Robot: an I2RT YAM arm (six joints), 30 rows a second.
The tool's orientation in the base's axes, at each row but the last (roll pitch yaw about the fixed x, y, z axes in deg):
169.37 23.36 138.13
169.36 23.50 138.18
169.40 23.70 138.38
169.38 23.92 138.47
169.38 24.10 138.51
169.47 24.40 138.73
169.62 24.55 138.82
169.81 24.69 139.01
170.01 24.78 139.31
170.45 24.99 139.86
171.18 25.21 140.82
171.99 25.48 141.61
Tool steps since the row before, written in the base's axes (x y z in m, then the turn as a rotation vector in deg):
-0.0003 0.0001 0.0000 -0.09 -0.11 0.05
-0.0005 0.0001 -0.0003 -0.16 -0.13 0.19
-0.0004 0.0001 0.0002 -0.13 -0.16 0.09
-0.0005 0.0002 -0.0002 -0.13 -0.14 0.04
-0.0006 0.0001 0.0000 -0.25 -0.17 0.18
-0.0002 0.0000 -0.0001 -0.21 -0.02 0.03
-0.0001 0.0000 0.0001 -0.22 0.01 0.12
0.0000 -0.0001 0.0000 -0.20 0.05 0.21
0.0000 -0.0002 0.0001 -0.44 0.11 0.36
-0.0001 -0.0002 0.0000 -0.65 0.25 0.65
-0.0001 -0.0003 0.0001 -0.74 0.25 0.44
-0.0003 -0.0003 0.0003 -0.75 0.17 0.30
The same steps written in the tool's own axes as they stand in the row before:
0.0003 -0.0001 -0.0001 -0.03 -0.13 -0.07
0.0005 -0.0003 0.0001 -0.05 -0.17 -0.22
0.0003 -0.0001 -0.0004 -0.04 -0.19 -0.12
0.0005 -0.0002 -0.0001 -0.01 -0.18 -0.07
0.0005 -0.0003 -0.0003 -0.01 -0.25 -0.25
0.0002 -0.0001 0.0000 0.12 -0.14 -0.11
0.0000 0.0000 -0.0001 0.11 -0.10 -0.20
-0.0001 -0.0001 0.0000 0.08 -0.04 -0.28
-0.0002 -0.0001 -0.0001 0.22 -0.11 -0.52
0.0000 -0.0002 0.0000 0.32 -0.08 -0.89
-0.0001 -0.0003 -0.0001 0.47 -0.16 -0.74
-0.0001 -0.0004 -0.0003 0.50 -0.25 -0.61

